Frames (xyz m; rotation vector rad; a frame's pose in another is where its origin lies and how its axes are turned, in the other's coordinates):
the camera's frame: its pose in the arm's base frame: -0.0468 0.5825 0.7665 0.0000 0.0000 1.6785
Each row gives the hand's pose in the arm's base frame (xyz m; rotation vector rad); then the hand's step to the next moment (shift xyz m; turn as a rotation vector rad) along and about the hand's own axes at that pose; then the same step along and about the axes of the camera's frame.
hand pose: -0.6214 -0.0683 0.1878 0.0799 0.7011 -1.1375
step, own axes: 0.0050 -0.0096 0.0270 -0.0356 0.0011 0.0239
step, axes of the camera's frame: -0.0196 -0.0036 0.0212 0.0190 -0.0060 0.0380
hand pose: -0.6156 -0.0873 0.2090 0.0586 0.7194 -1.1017
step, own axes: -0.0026 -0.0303 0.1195 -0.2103 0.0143 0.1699
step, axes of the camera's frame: -0.0617 -0.0276 0.1031 0.1024 -0.0552 0.2445
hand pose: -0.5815 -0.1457 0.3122 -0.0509 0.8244 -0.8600
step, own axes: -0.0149 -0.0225 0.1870 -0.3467 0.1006 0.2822
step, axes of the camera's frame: -0.0670 -0.0969 0.1477 0.2141 -0.1477 0.3772
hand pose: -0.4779 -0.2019 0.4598 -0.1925 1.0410 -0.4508
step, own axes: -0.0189 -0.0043 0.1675 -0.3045 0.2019 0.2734
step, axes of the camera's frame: -0.0195 -0.1344 0.1000 0.2817 -0.1927 0.3029
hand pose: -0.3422 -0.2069 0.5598 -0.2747 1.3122 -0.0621
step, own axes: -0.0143 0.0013 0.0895 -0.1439 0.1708 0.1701
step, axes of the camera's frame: 0.0099 -0.0836 0.0336 0.2089 -0.1304 0.1348
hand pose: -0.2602 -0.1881 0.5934 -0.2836 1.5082 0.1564
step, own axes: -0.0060 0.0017 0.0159 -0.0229 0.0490 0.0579
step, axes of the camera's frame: 0.0049 -0.0150 0.0064 0.0601 -0.0473 0.0207
